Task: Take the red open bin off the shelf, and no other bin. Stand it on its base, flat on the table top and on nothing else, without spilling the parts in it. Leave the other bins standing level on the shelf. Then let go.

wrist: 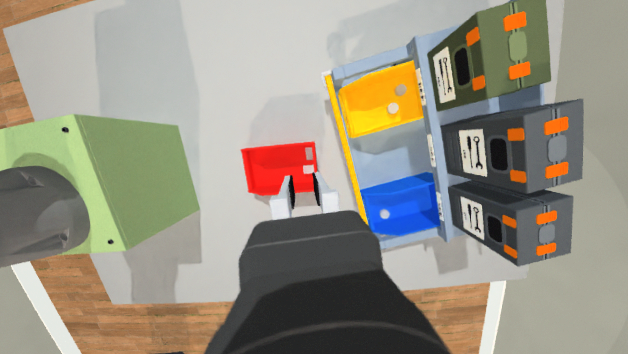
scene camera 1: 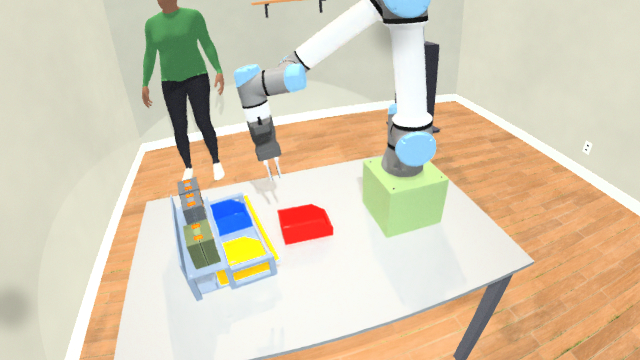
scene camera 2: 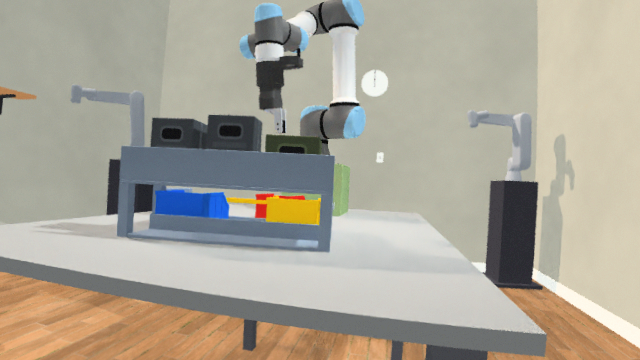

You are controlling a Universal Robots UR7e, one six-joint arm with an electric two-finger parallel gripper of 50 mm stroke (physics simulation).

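Seen in the pictures: gripper, fingertip midpoint: [wrist: 303, 183] [scene camera 1: 275, 177] [scene camera 2: 280, 133]; arm's base, link origin: [wrist: 50, 209] [scene camera 1: 402, 165].
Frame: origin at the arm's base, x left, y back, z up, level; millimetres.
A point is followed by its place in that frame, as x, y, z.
Observation:
The red open bin [scene camera 1: 306, 225] {14, -379, -118} [scene camera 2: 261, 206] {-82, -445, -146} [wrist: 272, 167] {-35, -339, -186} stands upright on its base on the table top [scene camera 1: 350, 280] {237, -327, -188}, between the shelf and the green block; two small light parts show inside it in the wrist view. My gripper [scene camera 1: 273, 178] {-40, -445, 59} [wrist: 303, 183] {-40, -445, 59} is open and empty, high above the table and apart from the bin; in scene camera 2 its fingers [scene camera 2: 280, 131] {-40, -445, 59} show behind the boxes. The blue bin [scene camera 1: 231, 218] {-138, -609, -121} [scene camera 2: 190, 204] {-157, -711, -131} [wrist: 402, 207] {-210, -638, -179} and the yellow bin [scene camera 1: 245, 251] {-3, -596, -168} [scene camera 2: 294, 211] {55, -706, -131} [wrist: 382, 100] {55, -629, -180} sit on the shelf [scene camera 2: 227, 167] {-49, -800, -56} [wrist: 435, 165] {-92, -666, -80} and look level.
Two dark grey cases [scene camera 2: 234, 132] {-58, -753, 11} [scene camera 2: 175, 132] {-170, -763, 6} and an olive case [scene camera 1: 202, 247] {101, -714, -11} [wrist: 500, 60] {41, -699, 9} stand on the shelf's top. A yellow bar [scene camera 1: 261, 227] {-48, -520, -123} [wrist: 345, 150] {-31, -518, -124} runs along the shelf's front. The green block [scene camera 1: 407, 205] {133, -64, -64} [wrist: 145, 180] {8, -118, -71} carries the arm's base. A person [scene camera 1: 180, 50] stands behind the table.

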